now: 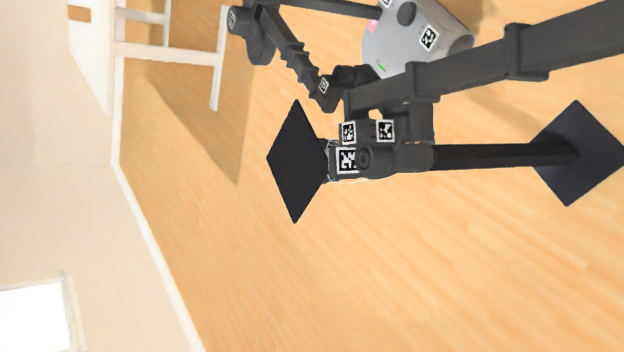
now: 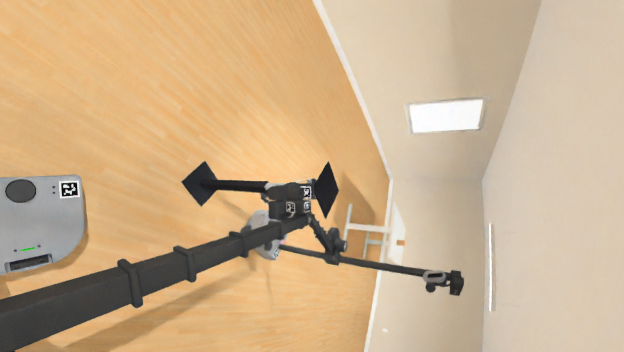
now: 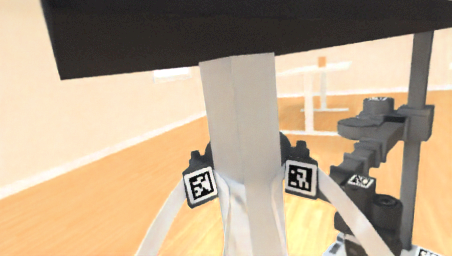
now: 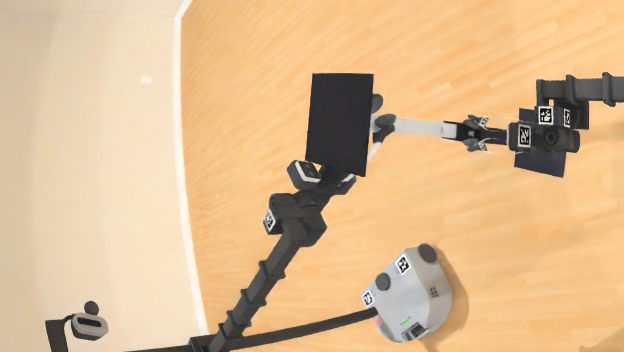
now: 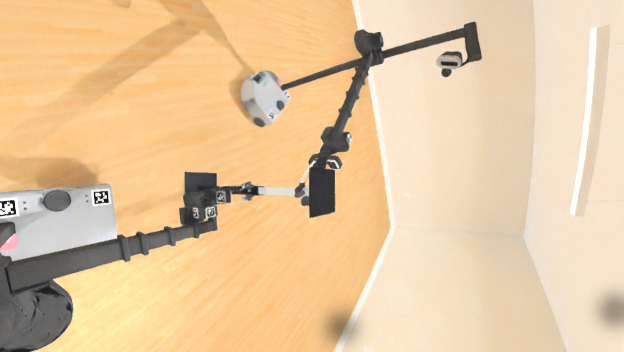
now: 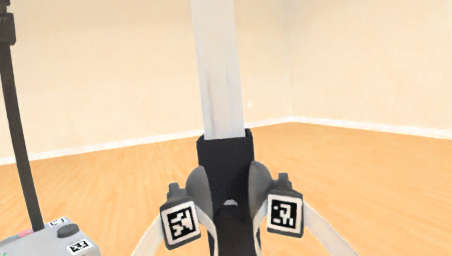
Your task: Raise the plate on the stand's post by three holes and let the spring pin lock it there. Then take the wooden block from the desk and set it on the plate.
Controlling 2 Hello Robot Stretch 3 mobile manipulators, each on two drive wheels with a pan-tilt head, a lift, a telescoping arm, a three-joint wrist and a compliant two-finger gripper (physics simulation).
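Note:
The black plate [image 1: 297,162] [image 2: 327,190] [image 3: 150,40] [image 4: 340,120] [image 5: 322,192] sits on top of the light grey inner post [image 3: 240,100] [image 4: 420,126] [image 5: 276,191] [image 6: 217,75], which rises from the black outer post [image 1: 485,156] [image 2: 240,185] [image 6: 225,150]. My r1 gripper [image 3: 247,146] is shut on the inner post just under the plate. My r2 gripper [image 6: 228,187] [image 4: 472,132] [image 5: 247,190] is shut on the outer post near its top. A small grey pin end [image 6: 230,202] shows between its fingers; its seating is unclear. The wooden block [image 1: 79,14] [image 2: 400,242] [image 3: 321,61] stands on the white desk [image 1: 90,60] [image 3: 342,66].
The stand's square foot [image 1: 575,150] [image 2: 200,182] is on the floor. The r1 base [image 4: 415,300] [image 5: 262,97] and the r2 base [image 1: 410,47] stand near it, with both arms reaching to the stand. The desk is beyond the stand, near the wall.

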